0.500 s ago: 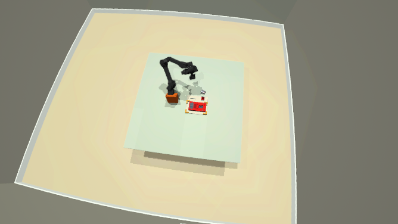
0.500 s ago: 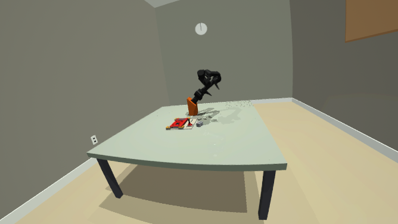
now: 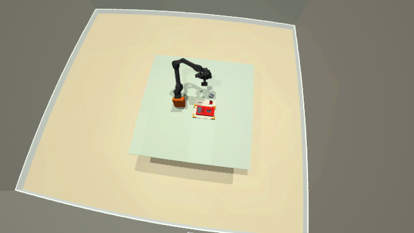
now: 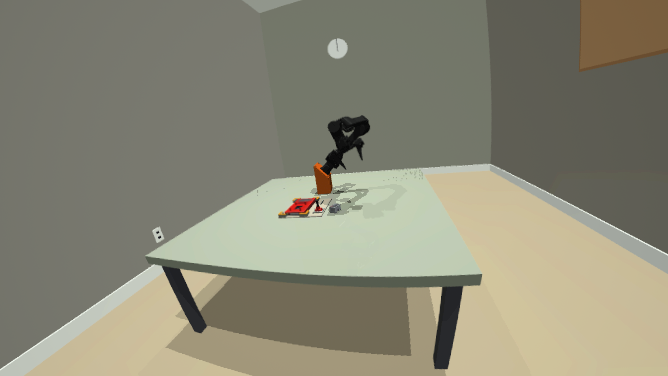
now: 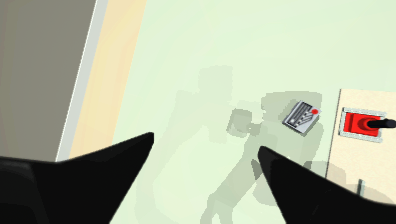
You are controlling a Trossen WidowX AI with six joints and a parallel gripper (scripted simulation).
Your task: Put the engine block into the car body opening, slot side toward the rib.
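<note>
The engine block is 6 cm ahead of my gripper tip, 10 cm to the right of it and 20 cm below it.
</note>
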